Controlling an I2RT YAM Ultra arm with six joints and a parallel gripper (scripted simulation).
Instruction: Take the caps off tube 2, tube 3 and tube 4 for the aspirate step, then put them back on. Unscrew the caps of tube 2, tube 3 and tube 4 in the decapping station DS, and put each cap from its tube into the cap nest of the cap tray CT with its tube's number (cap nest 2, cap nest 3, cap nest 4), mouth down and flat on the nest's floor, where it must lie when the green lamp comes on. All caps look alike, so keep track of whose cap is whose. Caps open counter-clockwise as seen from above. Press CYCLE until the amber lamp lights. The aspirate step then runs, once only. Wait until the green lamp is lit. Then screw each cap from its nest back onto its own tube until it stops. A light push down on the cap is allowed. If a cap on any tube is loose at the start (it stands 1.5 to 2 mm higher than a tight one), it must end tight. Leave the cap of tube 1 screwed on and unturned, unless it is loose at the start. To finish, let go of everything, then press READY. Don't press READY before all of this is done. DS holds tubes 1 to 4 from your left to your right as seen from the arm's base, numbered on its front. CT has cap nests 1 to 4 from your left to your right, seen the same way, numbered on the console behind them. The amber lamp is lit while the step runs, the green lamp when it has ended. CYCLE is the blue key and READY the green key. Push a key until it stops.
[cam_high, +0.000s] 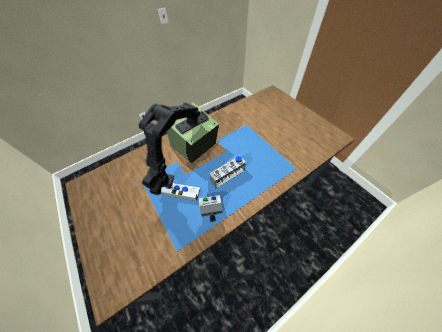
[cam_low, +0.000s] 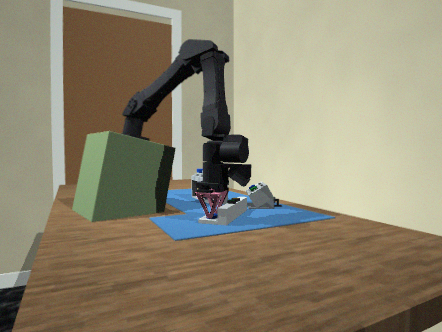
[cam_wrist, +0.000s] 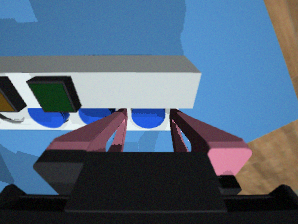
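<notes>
Now: the green key 23 cm ahead of my hand, 11 cm to the left of it and 4 cm above it. The rest, counted from my hand: blue cycle key (26 cm ahead, 15 cm to the left, 4 cm above); then key box (26 cm ahead, 13 cm to the left, 3 cm above).
</notes>
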